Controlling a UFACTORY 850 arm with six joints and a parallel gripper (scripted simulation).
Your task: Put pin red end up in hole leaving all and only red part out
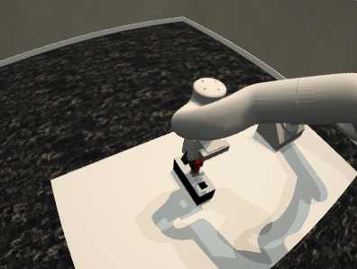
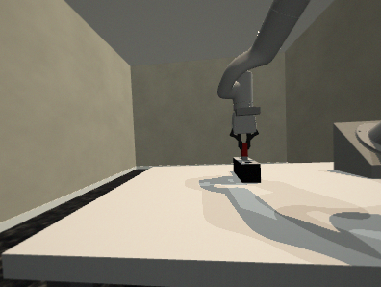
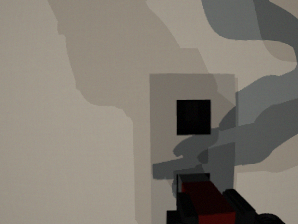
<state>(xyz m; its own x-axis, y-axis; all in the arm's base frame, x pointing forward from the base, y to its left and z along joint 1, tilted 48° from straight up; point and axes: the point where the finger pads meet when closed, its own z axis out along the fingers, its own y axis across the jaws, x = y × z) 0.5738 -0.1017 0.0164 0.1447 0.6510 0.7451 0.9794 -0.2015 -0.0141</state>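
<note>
The pin is 10 mm below my hand. Round my hand: black block: 100 mm below.
</note>
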